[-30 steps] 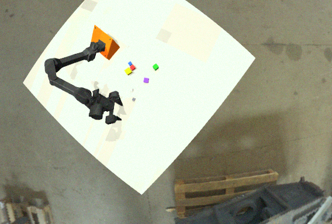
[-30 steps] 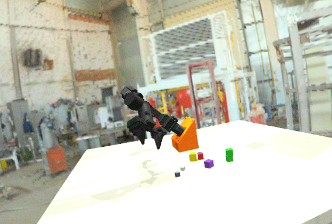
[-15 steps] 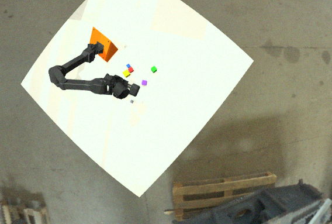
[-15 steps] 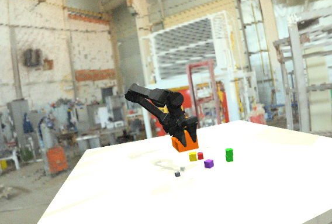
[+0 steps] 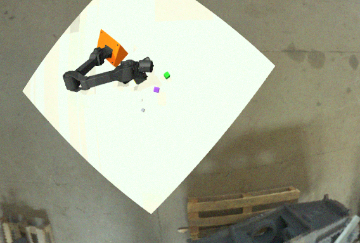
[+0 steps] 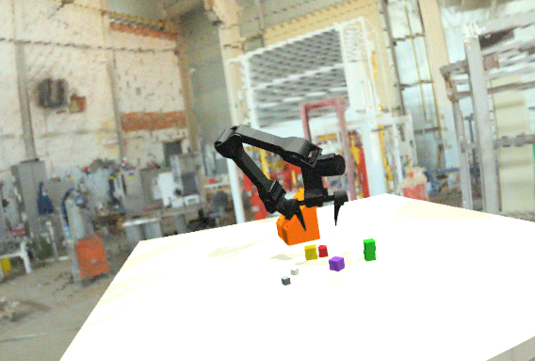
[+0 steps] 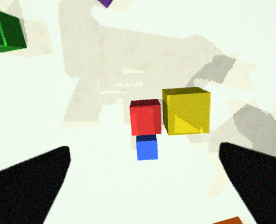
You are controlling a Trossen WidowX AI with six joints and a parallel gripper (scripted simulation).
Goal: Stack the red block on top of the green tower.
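Right now my gripper tip is 70 mm above the red block. Round my gripper tip: yellow block (10 mm behind, 40 mm to the right, 70 mm below); then small blue block (30 mm behind, 10 mm to the left, 80 mm below); then purple block (120 mm ahead, 20 mm to the right, 70 mm below).
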